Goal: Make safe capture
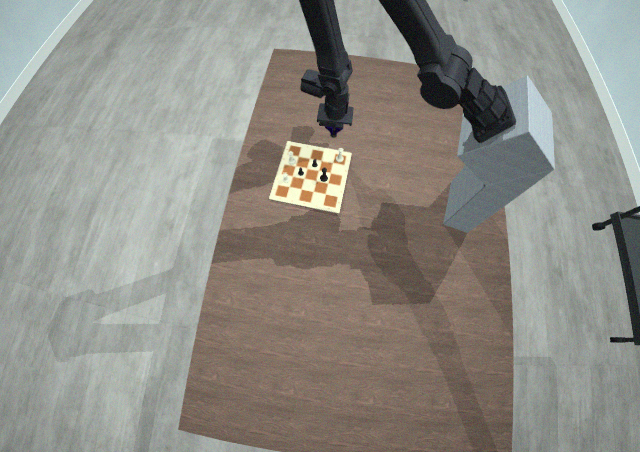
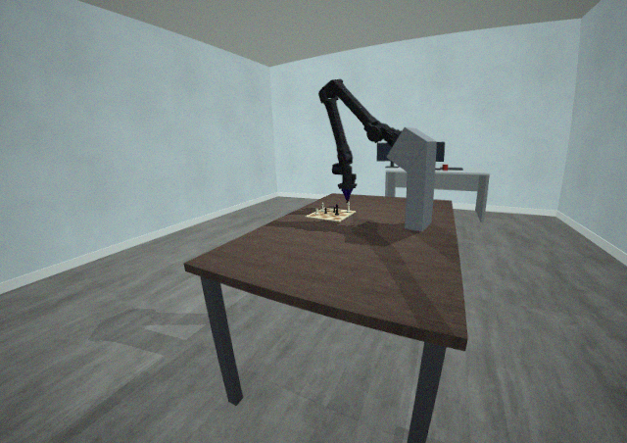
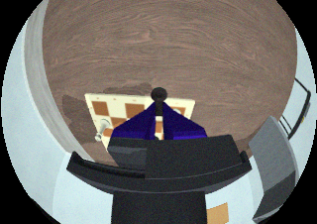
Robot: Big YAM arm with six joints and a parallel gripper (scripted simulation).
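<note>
My gripper is now 120 mm to the right of the chessboard, 80 mm short of it and 70 mm above it.
</note>
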